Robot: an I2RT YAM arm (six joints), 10 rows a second.
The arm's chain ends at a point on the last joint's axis. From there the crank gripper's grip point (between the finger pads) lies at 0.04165 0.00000 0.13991 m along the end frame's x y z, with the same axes.
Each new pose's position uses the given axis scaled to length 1; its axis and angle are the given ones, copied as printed.
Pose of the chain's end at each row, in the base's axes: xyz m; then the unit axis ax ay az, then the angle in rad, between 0 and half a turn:
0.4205, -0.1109, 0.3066, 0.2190, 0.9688, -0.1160, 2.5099
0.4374, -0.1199, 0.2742, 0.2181, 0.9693, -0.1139, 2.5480
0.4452, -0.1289, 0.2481, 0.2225, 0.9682, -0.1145, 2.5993
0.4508, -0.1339, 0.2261, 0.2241, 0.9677, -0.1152, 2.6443
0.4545, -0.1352, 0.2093, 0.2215, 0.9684, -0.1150, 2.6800
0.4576, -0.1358, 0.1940, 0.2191, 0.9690, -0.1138, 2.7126
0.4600, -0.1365, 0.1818, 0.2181, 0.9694, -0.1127, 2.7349
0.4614, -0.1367, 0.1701, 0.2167, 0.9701, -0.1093, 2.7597
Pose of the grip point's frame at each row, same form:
0.4641, -0.1443, 0.1714, 0.2190, 0.9688, -0.1160, 2.5099
0.4760, -0.1518, 0.1371, 0.2181, 0.9693, -0.1139, 2.5480
0.4766, -0.1596, 0.1089, 0.2225, 0.9682, -0.1145, 2.5993
0.4759, -0.1635, 0.0854, 0.2241, 0.9677, -0.1152, 2.6443
0.4747, -0.1637, 0.0676, 0.2215, 0.9684, -0.1150, 2.6800
0.4733, -0.1631, 0.0515, 0.2191, 0.9690, -0.1138, 2.7126
0.4726, -0.1629, 0.0388, 0.2181, 0.9694, -0.1127, 2.7349
0.4707, -0.1614, 0.0265, 0.2167, 0.9701, -0.1093, 2.7597

